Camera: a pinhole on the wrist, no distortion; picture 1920 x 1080 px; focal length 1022.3 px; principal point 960.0 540.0 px. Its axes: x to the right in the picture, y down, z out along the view. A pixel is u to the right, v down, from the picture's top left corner.
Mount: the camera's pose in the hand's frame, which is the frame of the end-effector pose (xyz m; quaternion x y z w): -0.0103 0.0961 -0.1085 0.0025 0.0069 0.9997 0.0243
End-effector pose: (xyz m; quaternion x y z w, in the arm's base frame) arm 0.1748 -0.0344 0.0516 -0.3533 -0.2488 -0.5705 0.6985
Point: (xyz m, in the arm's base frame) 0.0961 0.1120 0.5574
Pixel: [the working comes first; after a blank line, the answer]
In the camera's frame: -0.2913 0.2576 0.5327

401.0 1034.3
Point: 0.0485 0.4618 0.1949
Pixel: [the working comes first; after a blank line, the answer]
In the camera's frame: 0.2115 0.2180 0.5730

1337.4 928.9
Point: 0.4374 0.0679 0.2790
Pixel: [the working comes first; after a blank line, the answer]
In the camera's frame: -0.1689 -0.1254 0.3477

463.4 171.1
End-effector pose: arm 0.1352 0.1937 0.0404 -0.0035 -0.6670 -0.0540 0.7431
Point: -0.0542 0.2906 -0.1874
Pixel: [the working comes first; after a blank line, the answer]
In the camera's frame: 0.2422 0.0467 0.2768

1854.5 712.5
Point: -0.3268 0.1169 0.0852
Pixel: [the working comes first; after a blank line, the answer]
In the camera's frame: -0.0198 0.2157 0.5625

924.0 932.0
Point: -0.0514 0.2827 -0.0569
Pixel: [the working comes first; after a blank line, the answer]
In the camera's frame: 0.1122 0.0394 0.2885

1357.4 679.7
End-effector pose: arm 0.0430 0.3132 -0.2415 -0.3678 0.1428 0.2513 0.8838
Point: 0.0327 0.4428 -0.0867
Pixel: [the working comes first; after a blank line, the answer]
In the camera's frame: 0.0185 0.1070 0.3064

1021.6 897.1
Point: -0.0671 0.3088 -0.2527
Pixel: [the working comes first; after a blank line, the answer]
In the camera's frame: 0.0768 0.0368 0.0893

1838.8 961.2
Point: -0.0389 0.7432 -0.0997
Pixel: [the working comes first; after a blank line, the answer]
In the camera's frame: -0.0174 -0.1202 0.5129

925.4 300.4
